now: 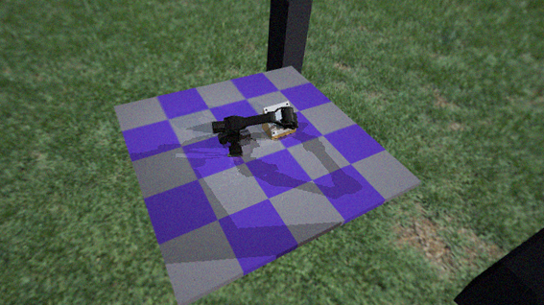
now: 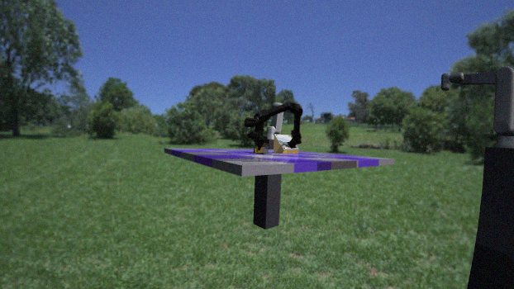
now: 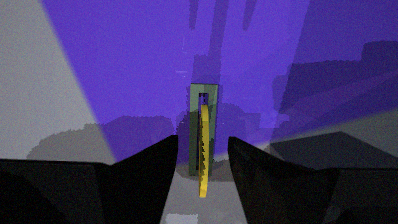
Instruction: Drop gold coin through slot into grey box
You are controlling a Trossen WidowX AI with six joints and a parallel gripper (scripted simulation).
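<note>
Right now the gold coin is right at my gripper tip.
</note>
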